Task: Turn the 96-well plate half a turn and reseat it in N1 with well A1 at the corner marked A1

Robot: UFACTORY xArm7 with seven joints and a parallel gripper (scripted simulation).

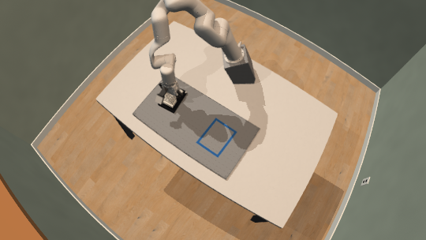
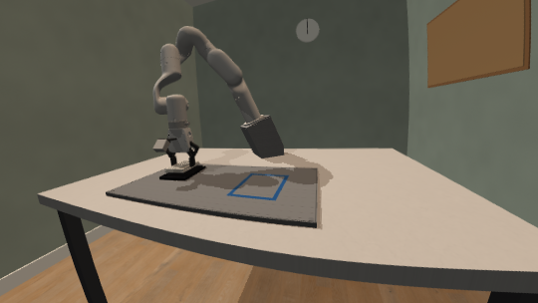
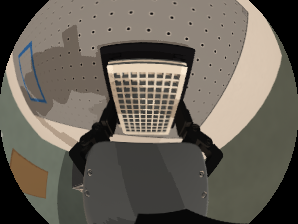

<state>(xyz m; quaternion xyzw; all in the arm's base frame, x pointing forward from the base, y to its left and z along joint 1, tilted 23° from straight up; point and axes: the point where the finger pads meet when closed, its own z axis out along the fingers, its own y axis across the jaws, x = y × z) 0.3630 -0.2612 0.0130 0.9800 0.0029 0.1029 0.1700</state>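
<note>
The white 96-well plate lies 1 cm below my hand. Round my hand: black plate nest N1: 4 cm below.
</note>
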